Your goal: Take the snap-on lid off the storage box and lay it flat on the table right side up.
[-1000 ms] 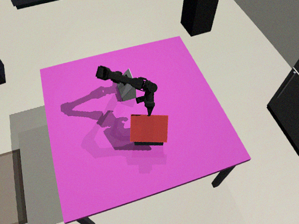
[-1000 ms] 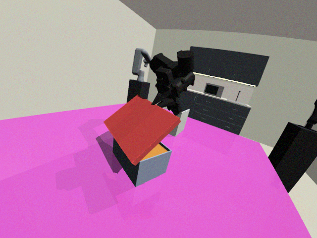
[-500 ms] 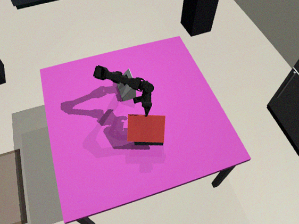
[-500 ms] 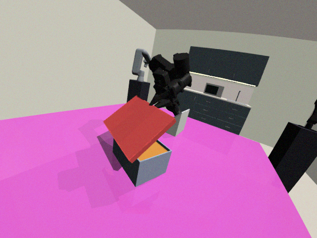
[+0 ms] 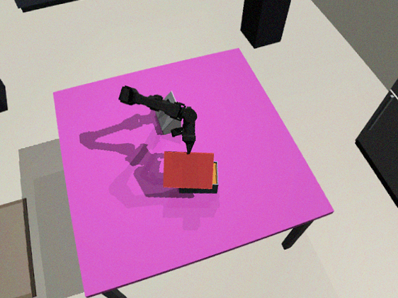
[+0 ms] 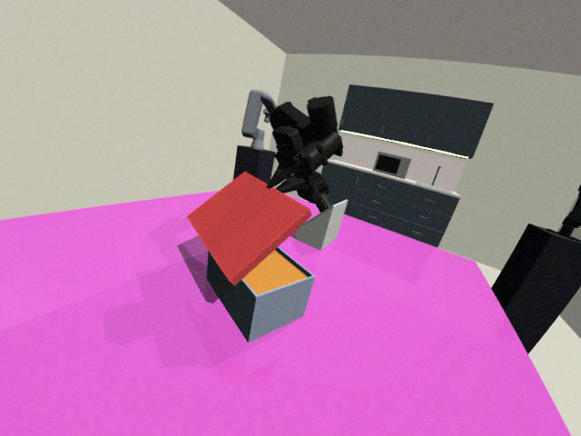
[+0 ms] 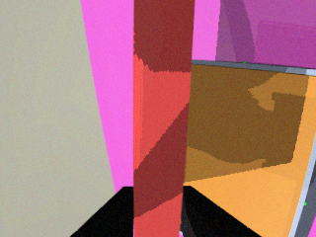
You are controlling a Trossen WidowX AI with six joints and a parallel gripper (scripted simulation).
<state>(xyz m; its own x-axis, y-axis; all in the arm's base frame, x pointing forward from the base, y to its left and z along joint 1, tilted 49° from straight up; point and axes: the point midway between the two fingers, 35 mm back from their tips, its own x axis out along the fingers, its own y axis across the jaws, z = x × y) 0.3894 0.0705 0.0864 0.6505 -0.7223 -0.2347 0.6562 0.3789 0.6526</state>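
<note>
The red lid lies 60 mm ahead of my gripper tip, 50 mm below it and 30 mm to the right of it. From my gripper tip the other things lie so: grey-blue storage box: 180 mm below, 50 mm ahead, 30 mm to the left.
</note>
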